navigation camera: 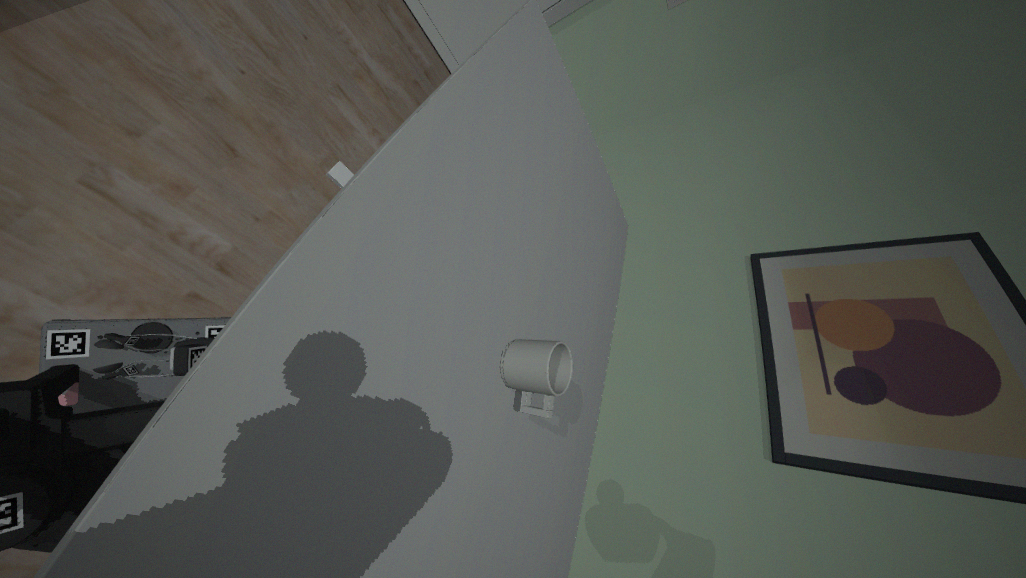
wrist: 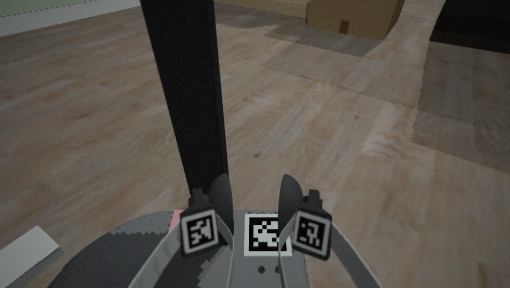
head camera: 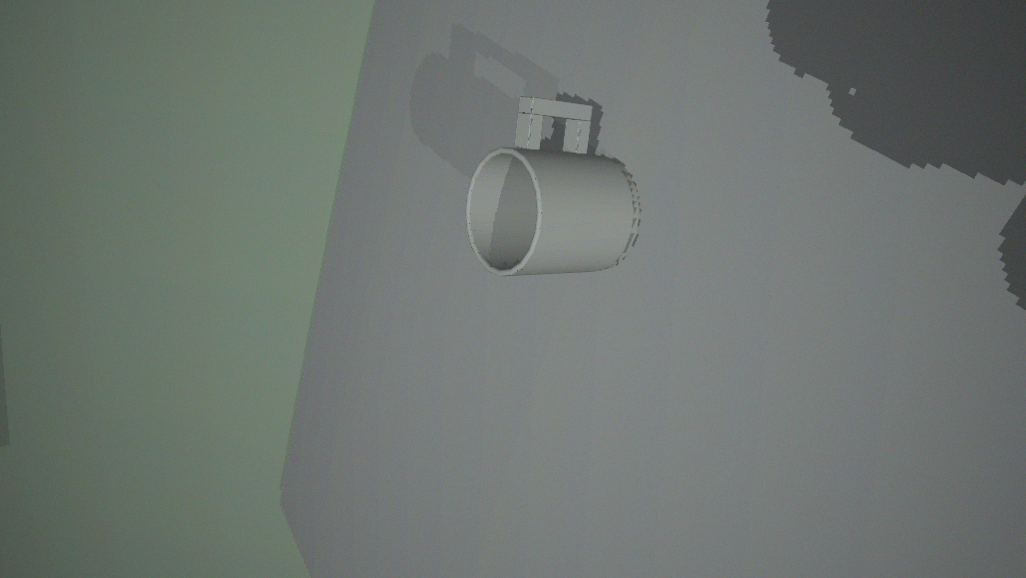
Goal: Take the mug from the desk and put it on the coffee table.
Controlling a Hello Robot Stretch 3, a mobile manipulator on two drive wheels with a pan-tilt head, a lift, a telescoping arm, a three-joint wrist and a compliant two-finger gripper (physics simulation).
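Where they show: gripper, between the fingertips: (navigation camera: 96,356); robot's base, origin of its link: (navigation camera: 153,336).
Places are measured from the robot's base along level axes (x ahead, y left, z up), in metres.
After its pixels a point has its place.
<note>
The light grey mug (head camera: 585,215) @[x -0.027, y -0.366, z 1.000 m] (navigation camera: 525,366) @[x -0.026, y -0.367, z 0.999 m] stands on the grey desk (head camera: 574,445) @[x 0.138, y -0.442, z 0.950 m] (navigation camera: 473,215) @[x 0.195, y -0.314, z 0.950 m], near the edge along the green wall. Its opening faces left in the head view and its squarish handle points to the top. In the wrist view my gripper (wrist: 255,193) @[x -0.020, y 0.075, z 0.317 m] is open, with a gap between the fingertips and nothing held. It is low over my own base, away from the mug. In the navigation view the desk hides part of the base and arm, and I cannot make out the fingers. I cannot identify the coffee table in these views.
A framed picture (navigation camera: 926,359) @[x -0.063, y -0.890, z 1.589 m] hangs on the green wall (head camera: 143,287) @[x 0.011, y -0.967, z 1.157 m] (navigation camera: 689,215) @[x 0.383, y -1.214, z 1.157 m]. A white foot piece (navigation camera: 340,173) (wrist: 30,252) is on the wooden floor (navigation camera: 143,143) @[x 0.543, y 0.053, z 0.000 m] (wrist: 325,140). A brown box (wrist: 350,17) and dark furniture (wrist: 480,22) stand farther off.
</note>
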